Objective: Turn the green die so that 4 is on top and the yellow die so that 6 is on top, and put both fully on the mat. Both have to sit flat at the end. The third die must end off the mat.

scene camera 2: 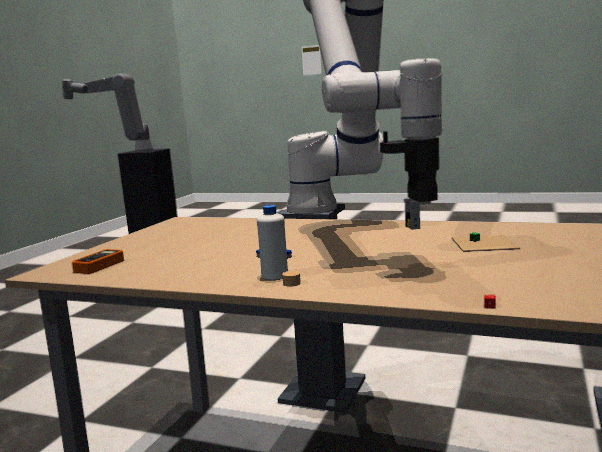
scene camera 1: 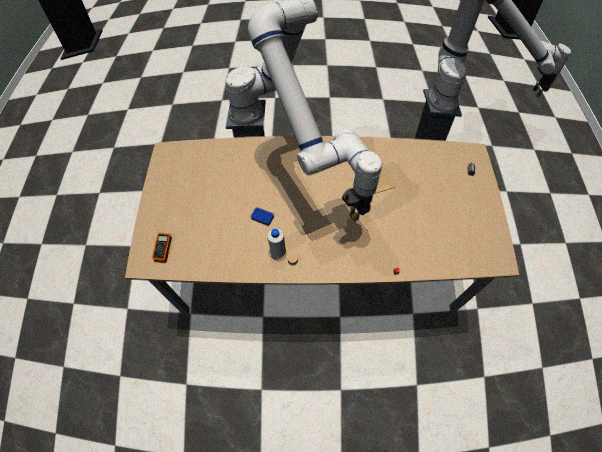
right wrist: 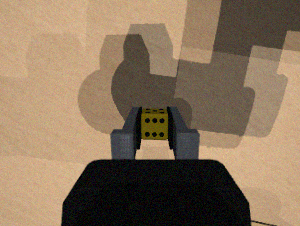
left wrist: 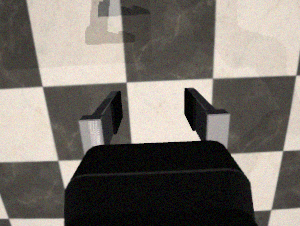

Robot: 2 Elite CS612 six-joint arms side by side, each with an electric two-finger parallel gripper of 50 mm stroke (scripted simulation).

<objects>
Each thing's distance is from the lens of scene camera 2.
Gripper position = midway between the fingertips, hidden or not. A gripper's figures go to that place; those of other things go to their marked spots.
my right gripper (scene camera 2: 412, 227): 1.34 m
thin tan mat (scene camera 2: 492, 242): 1.60 m
</objects>
